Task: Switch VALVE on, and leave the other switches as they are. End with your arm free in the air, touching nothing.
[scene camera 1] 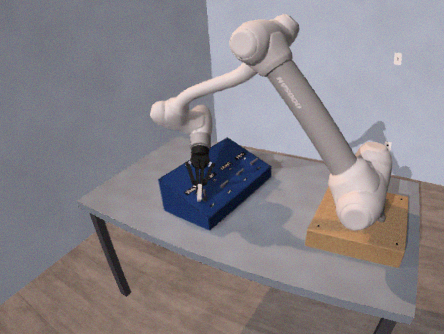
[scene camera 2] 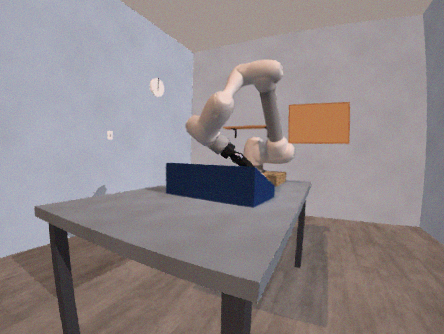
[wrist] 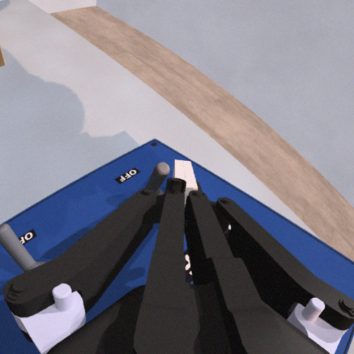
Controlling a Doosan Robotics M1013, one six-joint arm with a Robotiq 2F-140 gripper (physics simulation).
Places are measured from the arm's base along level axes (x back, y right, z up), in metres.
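Pixels of known places: gripper, fingertip midpoint: [scene camera 1: 199, 200].
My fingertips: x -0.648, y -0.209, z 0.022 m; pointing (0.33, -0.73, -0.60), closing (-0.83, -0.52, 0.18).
Note:
For each thing: its middle in the pictures, then the offset to it from my fingertips. Level surfaces: height alone.
- blue switch box at the middle of its body: [scene camera 1: 218, 181] [scene camera 2: 218, 184] dx -0.030, dy +0.222, dz -0.041 m
- VALVE label at the middle of its body: [scene camera 1: 191, 189] dx -0.059, dy +0.044, dz +0.014 m
- neighbouring lever at the middle of its body: [scene camera 1: 225, 183] dx +0.044, dy +0.148, dz +0.008 m
- grey table at its surface level: dz -0.101 m
The blue switch box [scene camera 1: 175, 198] [scene camera 2: 210, 184] [wrist: 102, 192] has a sloped face with a row of labelled switches. My gripper [scene camera 1: 200, 192] [wrist: 180, 173] is shut and empty, its pale fingertips low at the VALVE end. The VALVE lever [wrist: 161, 172] stands just left of the fingertips in the wrist view, right of its OFF label [wrist: 126, 175]; I cannot tell whether they touch. The VALVE label [scene camera 1: 190, 190] lies left of the fingertips in scene camera 1. VALVE's ON mark is hidden. In scene camera 2 the box hides the fingertips.
The neighbouring lever [scene camera 1: 224, 184] [wrist: 19, 246] stands beside its OFF label [wrist: 27, 236]. Two more levers [scene camera 1: 240, 172] [scene camera 1: 254, 161] stand further along the box. The arm's base is on a wooden block [scene camera 1: 350, 246] on the grey table [scene camera 1: 240, 260] [scene camera 2: 150, 220].

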